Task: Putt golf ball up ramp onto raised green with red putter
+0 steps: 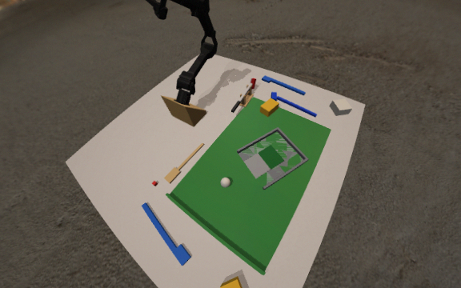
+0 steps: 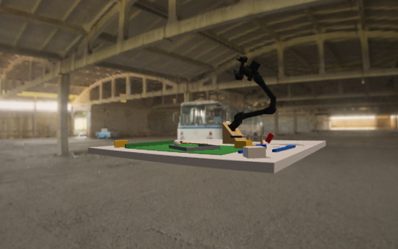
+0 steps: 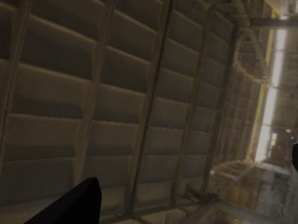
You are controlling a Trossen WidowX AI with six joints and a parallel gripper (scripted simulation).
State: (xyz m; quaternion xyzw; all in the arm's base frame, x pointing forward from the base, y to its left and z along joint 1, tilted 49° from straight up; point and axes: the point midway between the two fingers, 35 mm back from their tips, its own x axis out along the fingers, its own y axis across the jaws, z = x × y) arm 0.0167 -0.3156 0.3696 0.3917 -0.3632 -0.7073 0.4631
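Now: gripper tip 220 mm short of the red putter, 230 mm to the right of it and 560 mm above it. From my gripper tip the other things lie so: small red cube: 140 mm ahead, 430 mm to the right, 610 mm below; then white golf ball: 420 mm ahead, 250 mm to the right, 590 mm below; then white block: 730 mm ahead, 450 mm to the left, 600 mm below.
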